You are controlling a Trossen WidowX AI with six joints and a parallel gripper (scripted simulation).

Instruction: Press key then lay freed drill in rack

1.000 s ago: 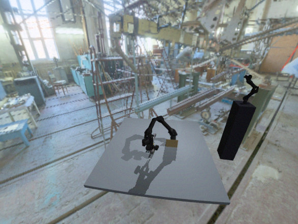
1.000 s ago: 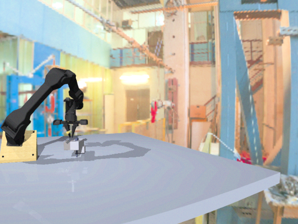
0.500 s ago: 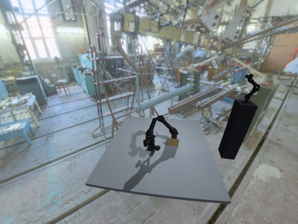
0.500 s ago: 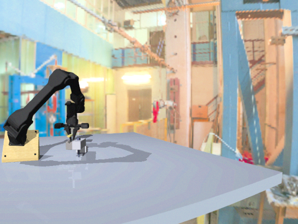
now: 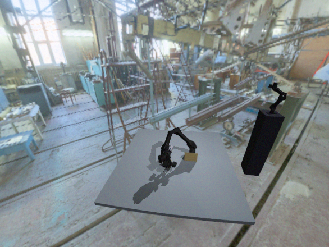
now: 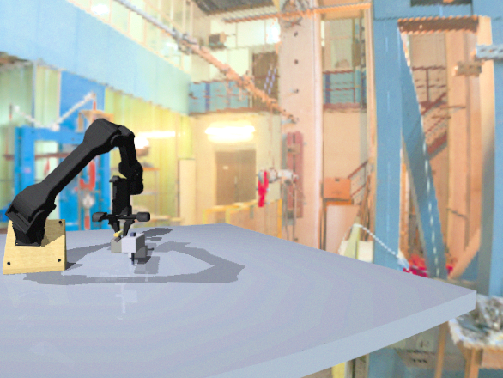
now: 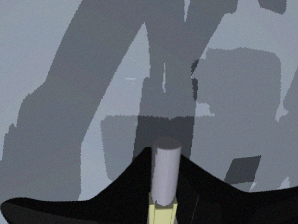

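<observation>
My gripper tip is 40 mm to the left of the drill, 40 mm below it and 10 mm past it. From my gripper tip the other things lie so: light grey block (230 mm to the right, 30 mm ahead, 30 mm above); then rack (50 mm to the right, 10 mm behind).
</observation>
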